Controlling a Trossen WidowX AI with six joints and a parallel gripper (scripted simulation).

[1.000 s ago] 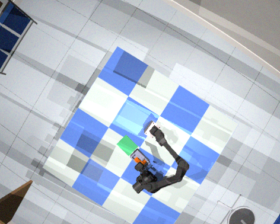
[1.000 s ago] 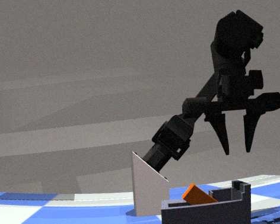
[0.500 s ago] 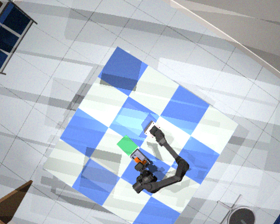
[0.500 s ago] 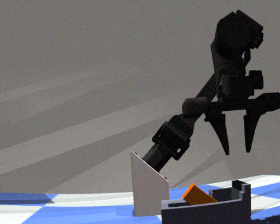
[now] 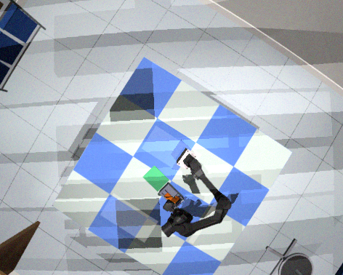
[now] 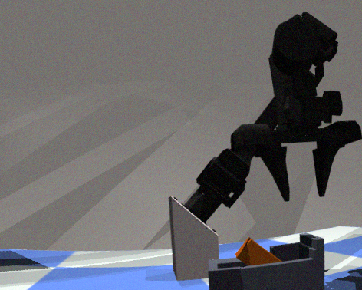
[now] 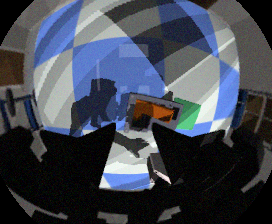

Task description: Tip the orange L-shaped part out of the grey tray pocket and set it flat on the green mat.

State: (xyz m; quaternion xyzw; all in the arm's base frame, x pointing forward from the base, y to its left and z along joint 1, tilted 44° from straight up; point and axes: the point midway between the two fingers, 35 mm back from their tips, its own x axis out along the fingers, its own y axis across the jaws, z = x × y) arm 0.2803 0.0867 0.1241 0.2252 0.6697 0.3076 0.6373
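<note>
My gripper tip is 1 cm past the orange L-shaped part, 4 cm to the left of it and 10 cm above it. Also, from my gripper tip: green mat (2 cm behind, 22 cm to the right, 16 cm below).
</note>
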